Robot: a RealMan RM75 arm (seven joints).
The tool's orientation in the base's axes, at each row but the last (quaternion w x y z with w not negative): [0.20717, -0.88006, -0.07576, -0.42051]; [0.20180, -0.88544, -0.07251, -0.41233]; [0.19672, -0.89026, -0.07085, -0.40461]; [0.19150, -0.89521, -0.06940, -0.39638]
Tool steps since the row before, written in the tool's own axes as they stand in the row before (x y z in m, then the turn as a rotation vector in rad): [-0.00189, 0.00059, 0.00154, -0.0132, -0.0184, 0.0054]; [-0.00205, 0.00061, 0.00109, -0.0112, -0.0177, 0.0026]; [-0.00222, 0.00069, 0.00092, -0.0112, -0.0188, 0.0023]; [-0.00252, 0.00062, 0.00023, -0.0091, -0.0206, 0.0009]
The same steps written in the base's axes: [0.00007, 0.00020, -0.00250, -0.0102, 0.0195, -0.0077]; [-0.00039, -0.00002, -0.00237, -0.0107, 0.0176, -0.0047]; [-0.00064, -0.00018, -0.00241, -0.0112, 0.0185, -0.0042]; [-0.00138, -0.00041, -0.00217, -0.0112, 0.0195, -0.0013]
